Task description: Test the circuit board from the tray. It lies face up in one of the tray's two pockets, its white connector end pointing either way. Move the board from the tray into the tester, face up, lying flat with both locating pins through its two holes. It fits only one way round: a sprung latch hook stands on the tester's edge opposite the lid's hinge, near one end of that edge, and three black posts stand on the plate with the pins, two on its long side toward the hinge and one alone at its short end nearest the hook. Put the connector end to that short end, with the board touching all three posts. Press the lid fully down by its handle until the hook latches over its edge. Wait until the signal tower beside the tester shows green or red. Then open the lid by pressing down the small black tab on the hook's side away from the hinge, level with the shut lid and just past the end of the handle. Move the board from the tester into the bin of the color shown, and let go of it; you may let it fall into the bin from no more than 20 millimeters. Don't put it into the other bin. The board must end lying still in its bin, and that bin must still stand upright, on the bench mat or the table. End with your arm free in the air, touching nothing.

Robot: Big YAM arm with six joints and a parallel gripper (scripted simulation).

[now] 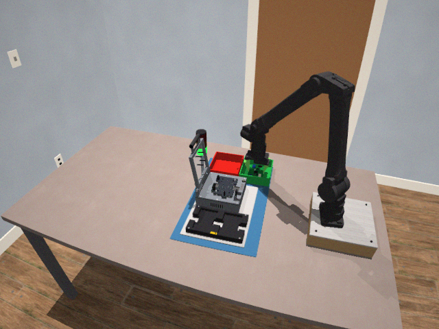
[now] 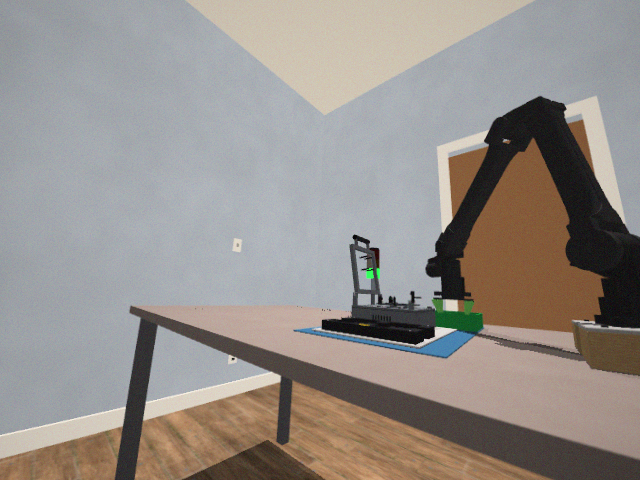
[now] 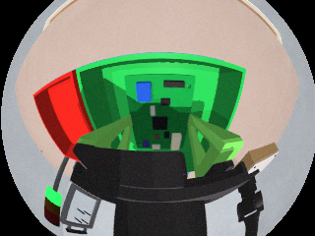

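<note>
My gripper is now 1 cm above the green bin. Round my hand: red bin: 15 cm ahead, 1 cm below; then tester plate: 12 cm ahead, 20 cm to the left, 5 cm above; then green circuit board: right at my hand.
</note>
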